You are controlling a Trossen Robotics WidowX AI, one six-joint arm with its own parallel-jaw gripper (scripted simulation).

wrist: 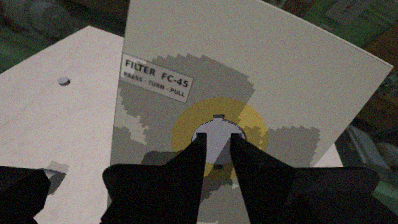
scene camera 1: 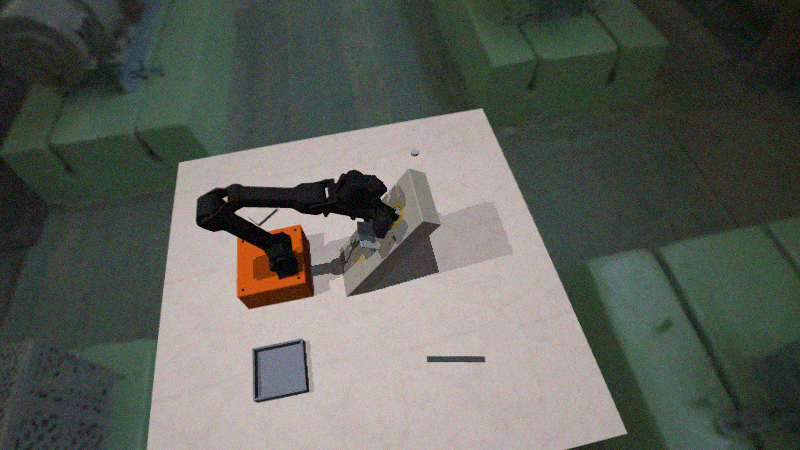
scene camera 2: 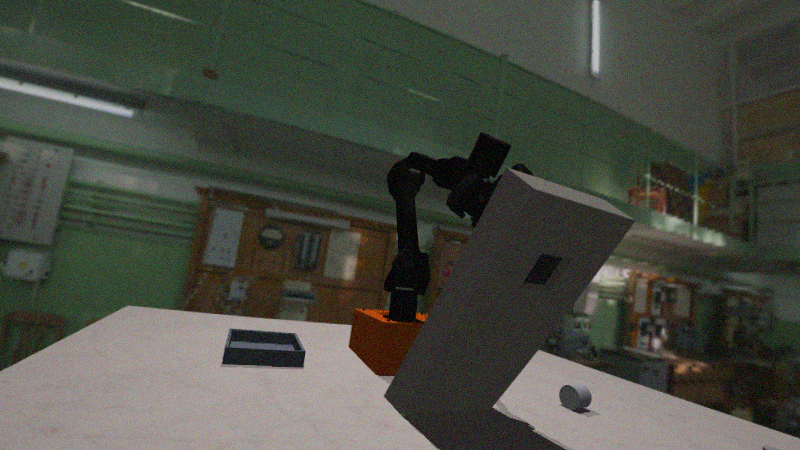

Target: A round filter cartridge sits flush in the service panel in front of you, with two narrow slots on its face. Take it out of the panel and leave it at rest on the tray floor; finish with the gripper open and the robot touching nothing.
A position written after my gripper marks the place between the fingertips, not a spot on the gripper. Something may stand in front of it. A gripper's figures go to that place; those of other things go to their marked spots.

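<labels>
Distance from the lens, my gripper (wrist: pixel 217 136): 0.12 m from the lens. A beige service panel (wrist: pixel 293 88) is 0.11 m from the lens, and a round grey filter cartridge (wrist: pixel 218 131) is 0.10 m from the lens.
</labels>
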